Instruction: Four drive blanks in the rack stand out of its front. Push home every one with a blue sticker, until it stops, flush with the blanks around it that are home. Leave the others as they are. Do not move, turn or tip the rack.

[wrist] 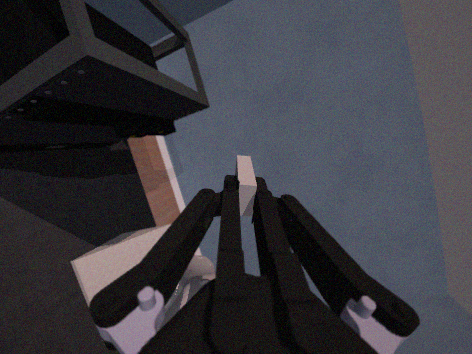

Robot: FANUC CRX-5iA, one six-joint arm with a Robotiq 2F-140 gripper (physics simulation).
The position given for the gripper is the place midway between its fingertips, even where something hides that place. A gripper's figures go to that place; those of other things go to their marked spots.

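Scene:
The gripper [242,168] is 22 cm from the lens, while a rack [82,82] is 47 cm from the lens.

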